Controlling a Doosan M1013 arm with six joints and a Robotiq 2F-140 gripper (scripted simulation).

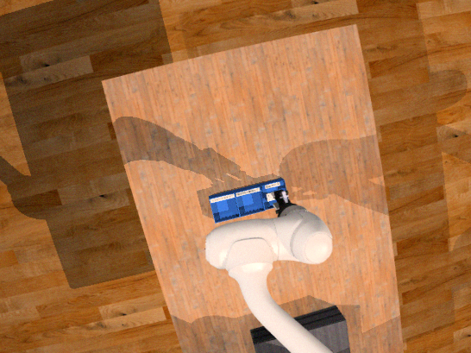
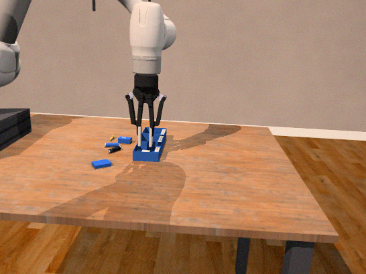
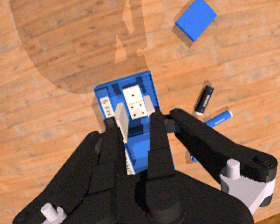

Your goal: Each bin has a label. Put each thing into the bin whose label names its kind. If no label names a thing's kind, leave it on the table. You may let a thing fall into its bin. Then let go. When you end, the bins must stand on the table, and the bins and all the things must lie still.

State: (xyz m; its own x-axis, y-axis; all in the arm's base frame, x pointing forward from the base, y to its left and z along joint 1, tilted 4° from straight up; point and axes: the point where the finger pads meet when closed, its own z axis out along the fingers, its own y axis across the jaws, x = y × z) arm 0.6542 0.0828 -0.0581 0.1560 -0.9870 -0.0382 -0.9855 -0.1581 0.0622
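The small yellow piece is 170 mm behind my hand, 130 mm to the left of it and 70 mm below it. Round my hand: white domino: 60 mm below; then blue three-compartment bin row: 80 mm to the left, 50 mm below, 10 mm behind; then black cylindrical battery: 110 mm behind, 70 mm below, 10 mm to the left.
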